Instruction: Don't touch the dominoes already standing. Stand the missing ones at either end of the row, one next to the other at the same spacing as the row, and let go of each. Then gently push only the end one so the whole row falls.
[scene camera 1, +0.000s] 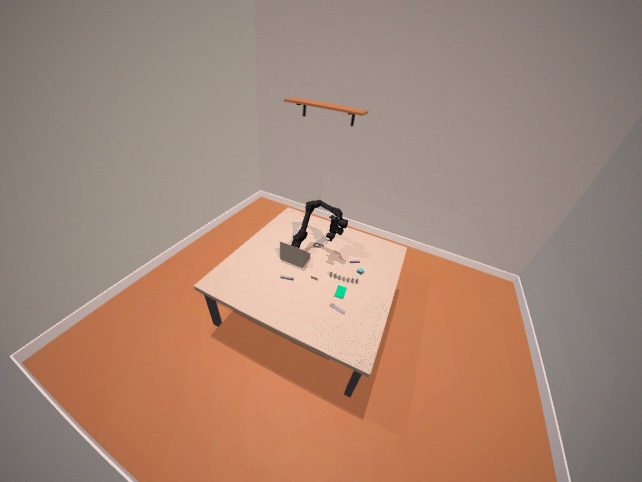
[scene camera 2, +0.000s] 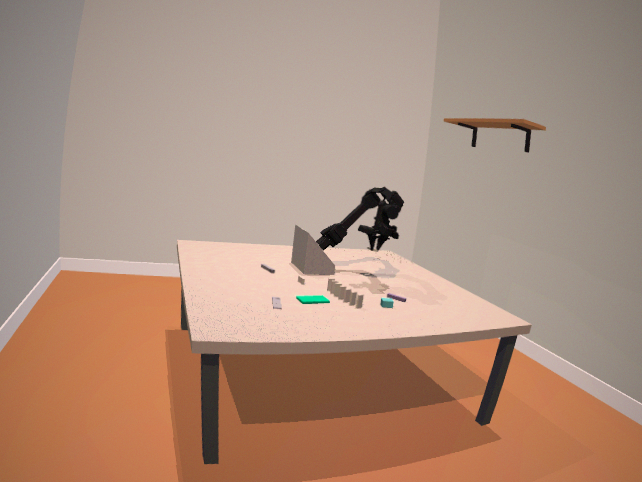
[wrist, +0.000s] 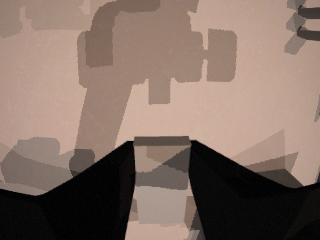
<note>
My gripper (scene camera 2: 374, 251) holds a domino (wrist: 161, 162).
My gripper shows as well in the wrist view (wrist: 161, 149).
</note>
